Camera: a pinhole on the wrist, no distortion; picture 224 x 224 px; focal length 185.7 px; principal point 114.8 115.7 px. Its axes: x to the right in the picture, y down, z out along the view. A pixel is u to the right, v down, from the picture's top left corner.
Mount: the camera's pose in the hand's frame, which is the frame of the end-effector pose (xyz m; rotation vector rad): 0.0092 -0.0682 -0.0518 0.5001 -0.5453 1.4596
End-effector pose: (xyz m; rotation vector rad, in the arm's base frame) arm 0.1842 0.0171 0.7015 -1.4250 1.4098 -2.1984
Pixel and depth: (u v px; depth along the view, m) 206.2 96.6 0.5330
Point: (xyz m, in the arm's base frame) 0.6358 -0.2312 0.9380
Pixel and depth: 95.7 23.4 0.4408
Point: 0.4106 -0.0565 1.1592
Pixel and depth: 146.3 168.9 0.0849
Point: 0.2476 0.0717 0.7765
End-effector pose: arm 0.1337 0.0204 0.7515 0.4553 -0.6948 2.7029
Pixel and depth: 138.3 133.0 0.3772
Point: 0.3291 0.0928 1.0707
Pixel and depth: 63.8 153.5 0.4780
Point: 0.4610 0.2601 1.0971
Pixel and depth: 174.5 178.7 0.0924
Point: 0.2024 0.0793 0.8154
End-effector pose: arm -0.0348 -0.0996 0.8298 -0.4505 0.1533 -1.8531
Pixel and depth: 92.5 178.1 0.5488
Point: -0.2556 0.2752 1.2373
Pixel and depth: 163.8 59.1 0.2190
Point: -0.1377 -0.0922 1.0418
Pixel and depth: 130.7 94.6 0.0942
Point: -0.1361 -0.0720 0.8977
